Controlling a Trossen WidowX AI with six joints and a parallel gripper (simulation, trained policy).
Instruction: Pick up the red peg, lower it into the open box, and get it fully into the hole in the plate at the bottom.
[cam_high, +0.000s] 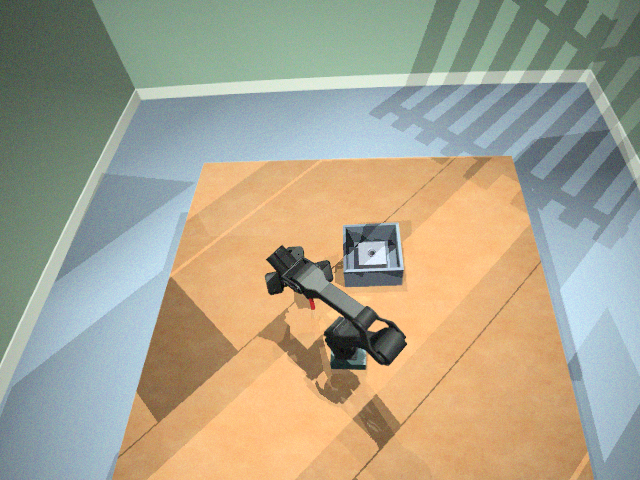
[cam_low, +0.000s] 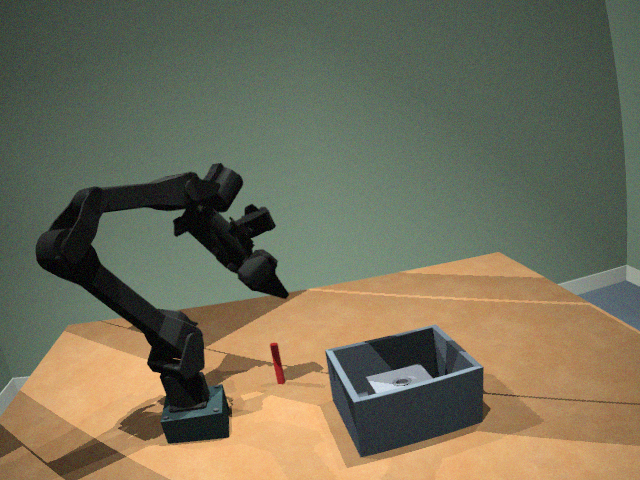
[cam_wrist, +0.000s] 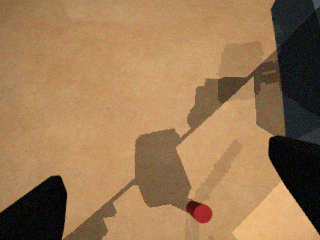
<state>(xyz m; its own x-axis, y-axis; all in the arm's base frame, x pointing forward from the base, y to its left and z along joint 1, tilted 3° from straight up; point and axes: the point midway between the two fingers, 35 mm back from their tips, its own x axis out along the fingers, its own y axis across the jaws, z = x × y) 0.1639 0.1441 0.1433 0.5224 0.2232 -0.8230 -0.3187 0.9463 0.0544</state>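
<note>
My gripper tip is 2 cm past the red peg, 3 cm to the left of it and 13 cm above it. From my gripper tip the other things lie so: blue-grey box 16 cm ahead, 21 cm to the right, 14 cm below; grey plate 16 cm ahead, 21 cm to the right, 12 cm below.
</note>
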